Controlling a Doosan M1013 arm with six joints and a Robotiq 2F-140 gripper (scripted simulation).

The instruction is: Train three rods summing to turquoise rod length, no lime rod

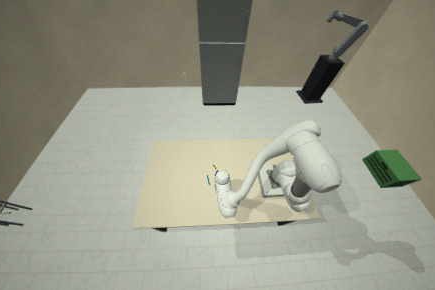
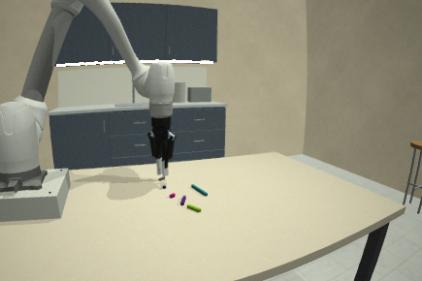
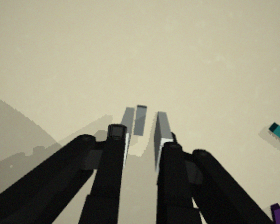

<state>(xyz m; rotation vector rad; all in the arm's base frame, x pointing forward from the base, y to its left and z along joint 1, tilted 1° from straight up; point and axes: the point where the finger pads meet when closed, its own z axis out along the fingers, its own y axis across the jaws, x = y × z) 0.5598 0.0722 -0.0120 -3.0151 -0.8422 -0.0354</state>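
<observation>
The grey rod lies 50 mm below my hand. Also, from my hand: turquoise rod (160 mm to the right, 80 mm ahead, 50 mm below); then small blue rod (90 mm to the right, 50 mm below, 20 mm behind); then magenta rod (180 mm to the right, 50 mm below, 20 mm behind).
</observation>
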